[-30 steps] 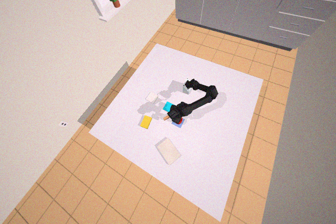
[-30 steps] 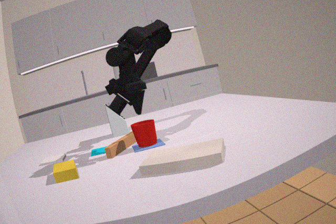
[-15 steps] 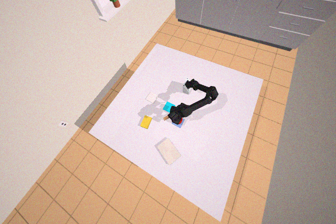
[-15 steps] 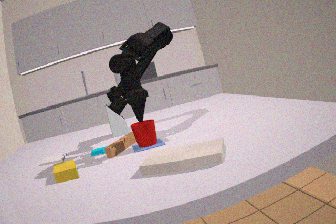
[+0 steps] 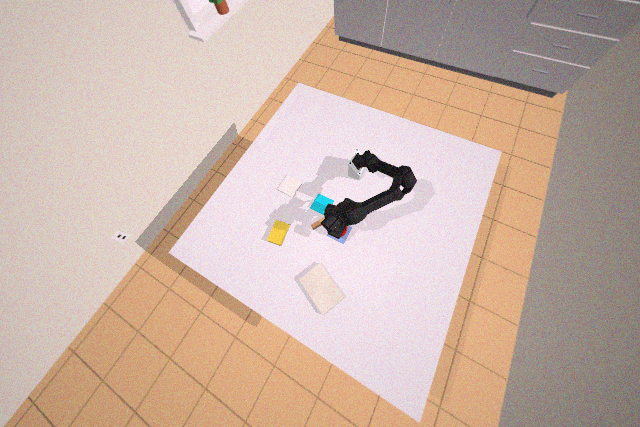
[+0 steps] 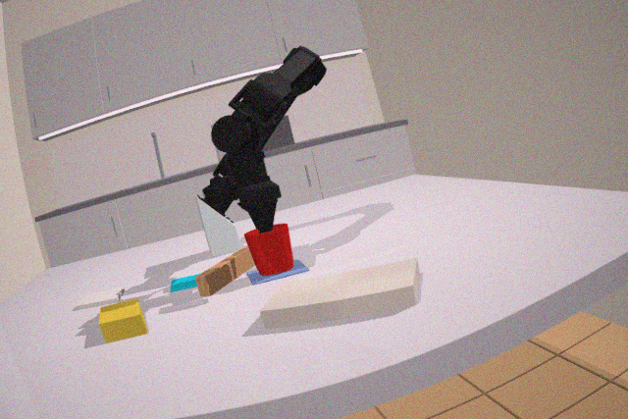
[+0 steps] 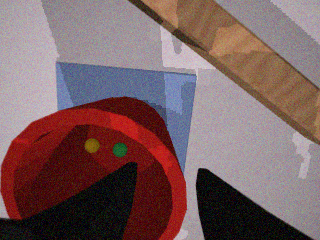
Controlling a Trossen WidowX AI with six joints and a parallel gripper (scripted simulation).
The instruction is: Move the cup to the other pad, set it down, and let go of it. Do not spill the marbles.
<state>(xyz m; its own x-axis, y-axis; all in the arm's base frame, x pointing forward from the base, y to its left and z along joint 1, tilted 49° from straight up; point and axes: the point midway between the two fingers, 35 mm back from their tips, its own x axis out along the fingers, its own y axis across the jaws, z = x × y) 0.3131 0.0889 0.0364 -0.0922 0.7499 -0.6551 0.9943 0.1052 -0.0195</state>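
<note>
The red cup lies 30 mm ahead of my gripper tip and 10 mm below it. Round my gripper tip: wooden plank: 10 mm behind, 70 mm to the right, 40 mm below; then yellow marble: 50 mm ahead, 10 mm to the left, 30 mm below; then green marble: 30 mm ahead, 10 mm to the left, 30 mm below.
</note>
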